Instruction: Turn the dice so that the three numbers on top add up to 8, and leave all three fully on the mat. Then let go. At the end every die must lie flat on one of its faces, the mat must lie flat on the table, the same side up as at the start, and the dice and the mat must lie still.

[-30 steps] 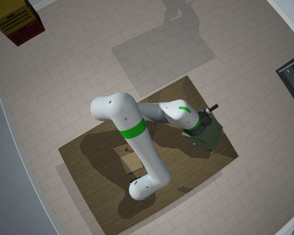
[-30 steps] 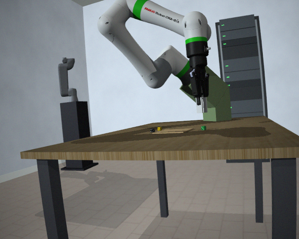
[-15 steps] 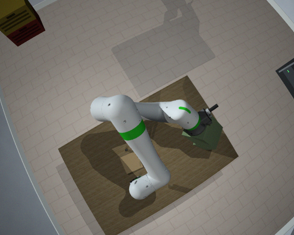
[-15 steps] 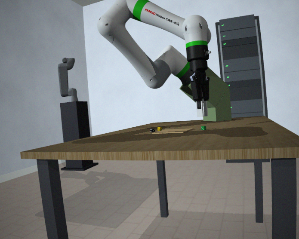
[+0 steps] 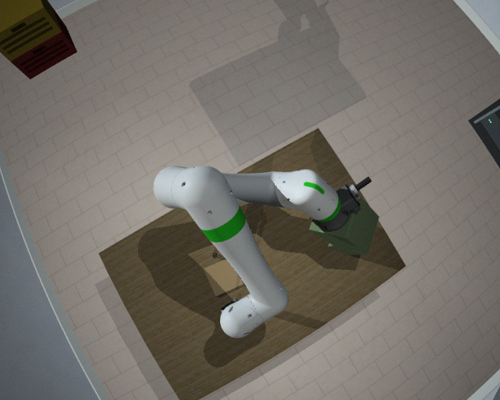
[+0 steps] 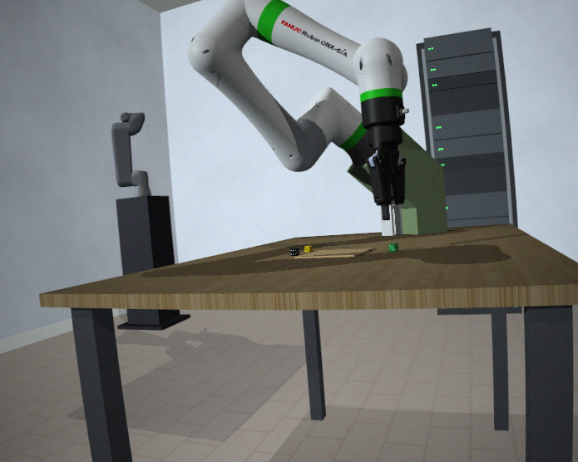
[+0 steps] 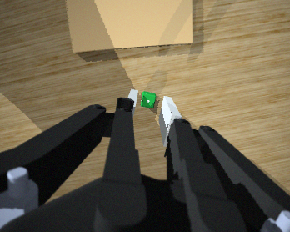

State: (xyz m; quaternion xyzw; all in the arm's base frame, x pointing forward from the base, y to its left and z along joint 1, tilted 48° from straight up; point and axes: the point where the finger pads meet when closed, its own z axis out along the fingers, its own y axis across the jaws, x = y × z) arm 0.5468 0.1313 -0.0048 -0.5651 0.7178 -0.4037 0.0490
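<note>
Right now the green die is 6 cm below my hand. From my hand the other things lie so: tan mat 1 cm behind, 13 cm to the right, 7 cm below; yellow die 9 cm behind, 22 cm to the right, 6 cm below; black die 3 cm behind, 24 cm to the right, 6 cm below.
</note>
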